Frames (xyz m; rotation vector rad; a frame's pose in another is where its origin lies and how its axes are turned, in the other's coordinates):
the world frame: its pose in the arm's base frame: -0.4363 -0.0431 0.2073 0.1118 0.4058 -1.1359
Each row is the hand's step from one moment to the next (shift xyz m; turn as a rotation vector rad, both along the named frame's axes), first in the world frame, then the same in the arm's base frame.
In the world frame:
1: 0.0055 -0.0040 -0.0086 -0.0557 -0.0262 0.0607
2: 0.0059 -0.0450 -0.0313 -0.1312 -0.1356 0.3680
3: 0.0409 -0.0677 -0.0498 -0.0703 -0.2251 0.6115
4: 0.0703 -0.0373 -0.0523 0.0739 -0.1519 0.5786
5: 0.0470 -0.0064 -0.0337 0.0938 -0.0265 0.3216
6: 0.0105 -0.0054 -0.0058 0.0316 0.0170 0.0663
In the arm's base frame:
1: -0.0038 -0.0039 -0.0095 -0.0278 0.0190 0.0796
2: -0.0464 -0.0151 -0.0258 -0.0739 -0.0518 0.4036
3: -0.0590 -0.0494 -0.0531 -0.0698 -0.2126 0.6160
4: -0.0218 -0.0610 -0.0698 0.0390 -0.2957 0.5238
5: 0.0024 -0.0333 -0.0477 0.0925 -0.1850 0.2649
6: -0.0026 -0.0096 -0.0086 0.0436 -0.0391 0.0474

